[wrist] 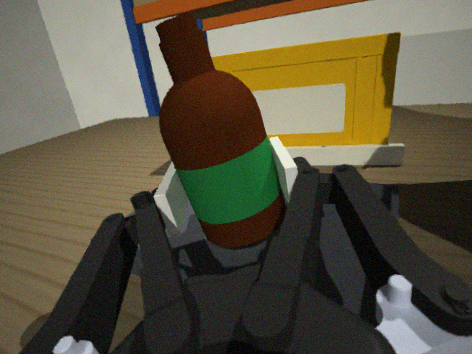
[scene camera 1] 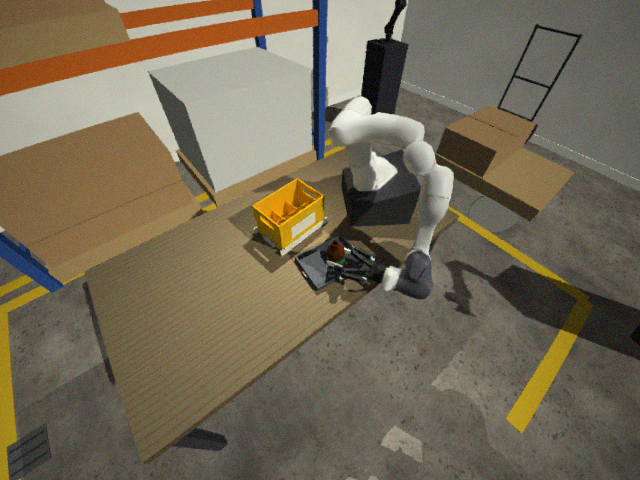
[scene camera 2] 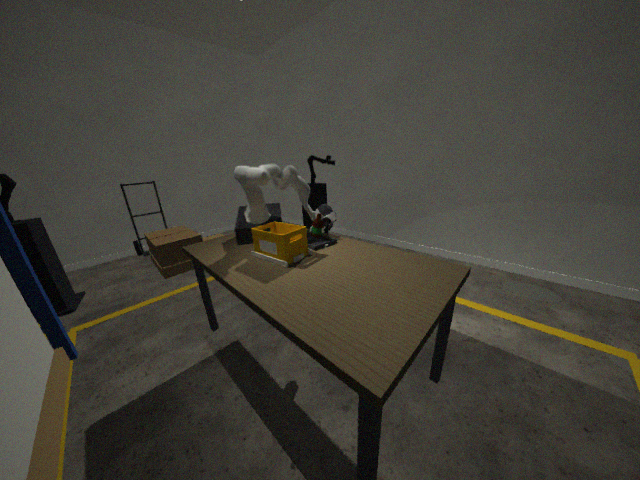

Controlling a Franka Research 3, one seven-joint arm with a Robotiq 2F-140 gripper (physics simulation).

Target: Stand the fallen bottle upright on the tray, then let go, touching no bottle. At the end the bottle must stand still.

Note:
In view: the gripper point(scene camera 1: 331, 254) and a brown bottle point(wrist: 210, 122).
The gripper also shows in the wrist view point(wrist: 228, 163).

